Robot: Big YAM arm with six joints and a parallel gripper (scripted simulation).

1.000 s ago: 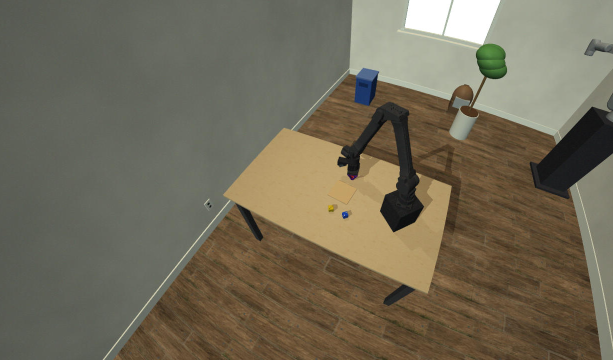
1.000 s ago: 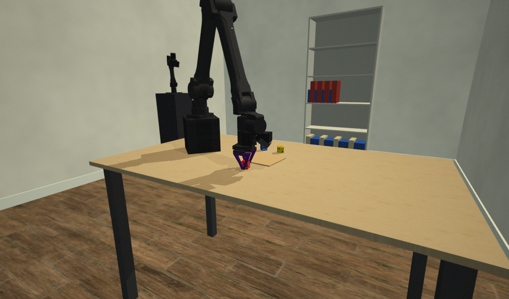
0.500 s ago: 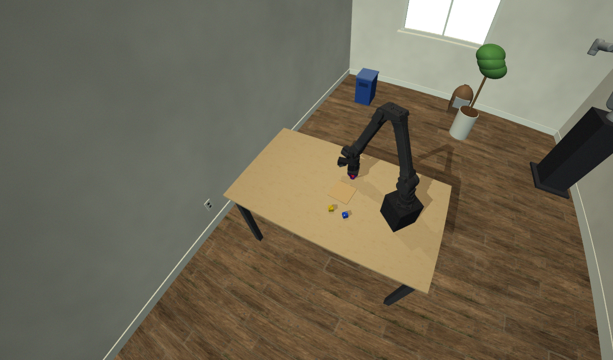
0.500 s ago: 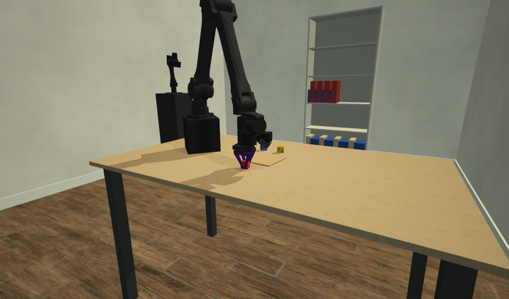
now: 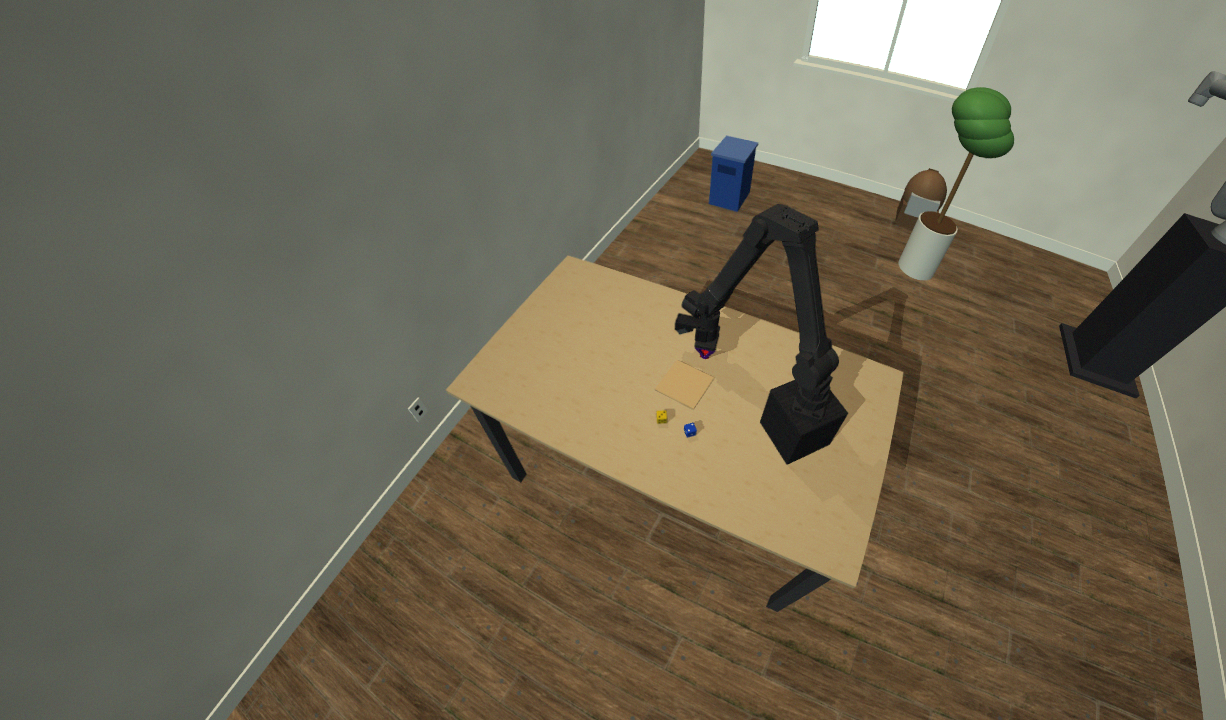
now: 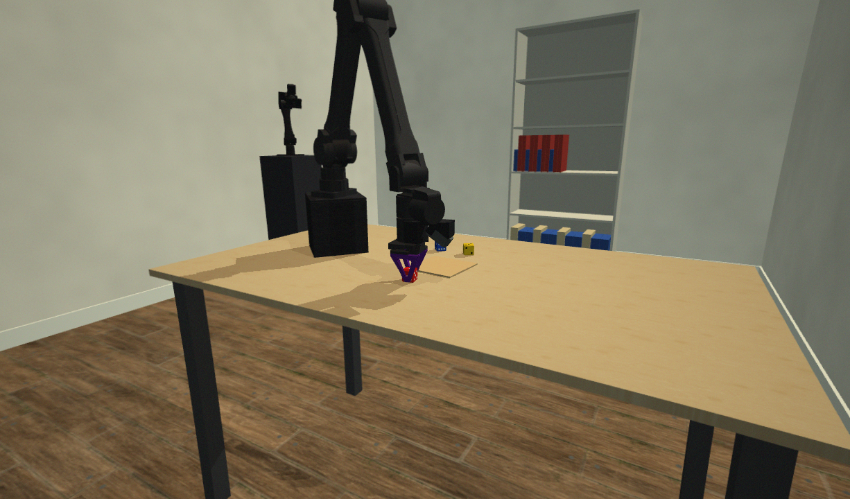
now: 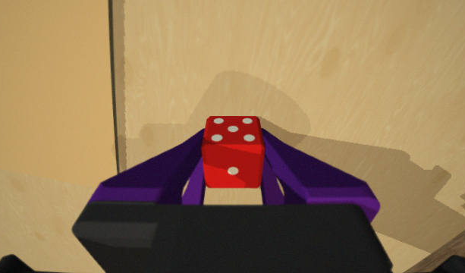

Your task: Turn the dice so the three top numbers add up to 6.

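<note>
My hand is 2 cm short of the tan mat, 14 cm to the right of it and 1 cm above it. The rest, counted from my hand: blue die: 6 cm behind, 30 cm to the left, 1 cm above; then red die: 1 cm above; then yellow die: 4 cm ahead, 29 cm to the left, 1 cm above.
</note>
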